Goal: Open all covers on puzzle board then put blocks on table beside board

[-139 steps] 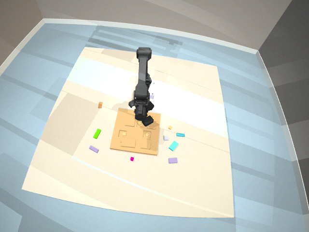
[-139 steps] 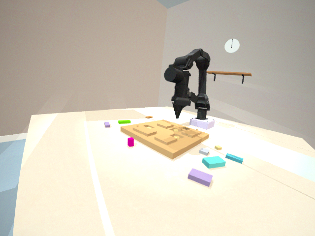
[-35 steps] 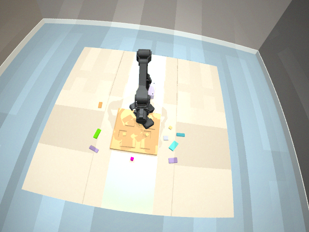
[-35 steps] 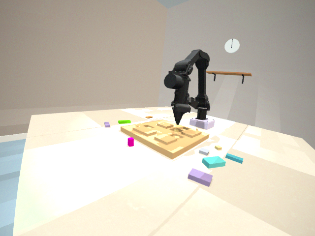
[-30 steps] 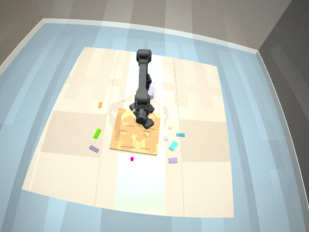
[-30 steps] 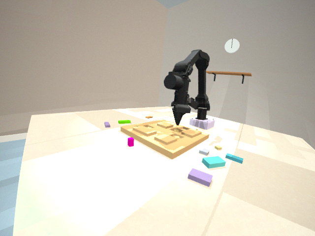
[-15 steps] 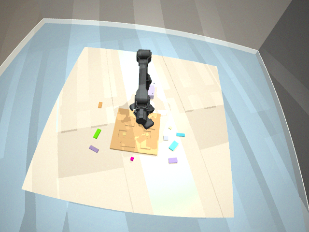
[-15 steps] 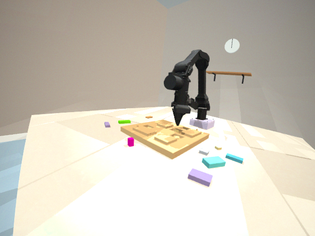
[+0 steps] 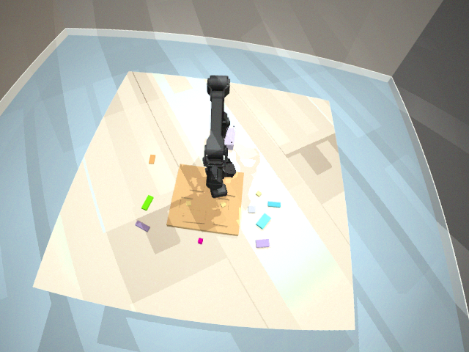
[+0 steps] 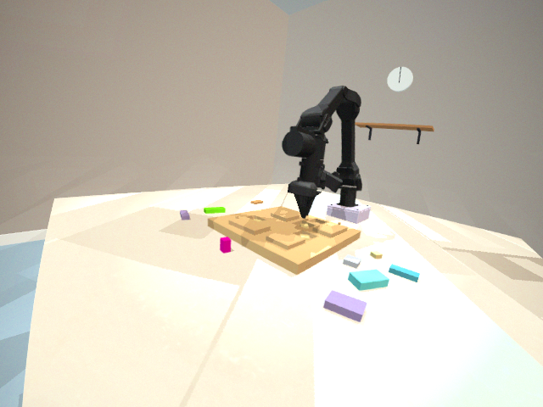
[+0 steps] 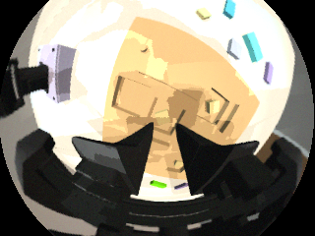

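Right now my gripper tip is 6 cm short of the tan puzzle board and 2 cm above it. The rest, counted from my gripper tip: cyan block: 25 cm to the left, 9 cm ahead, 4 cm below; grey cube: 19 cm to the left, 5 cm ahead, 4 cm below; magenta block: 24 cm ahead, 3 cm below, 1 cm to the left.
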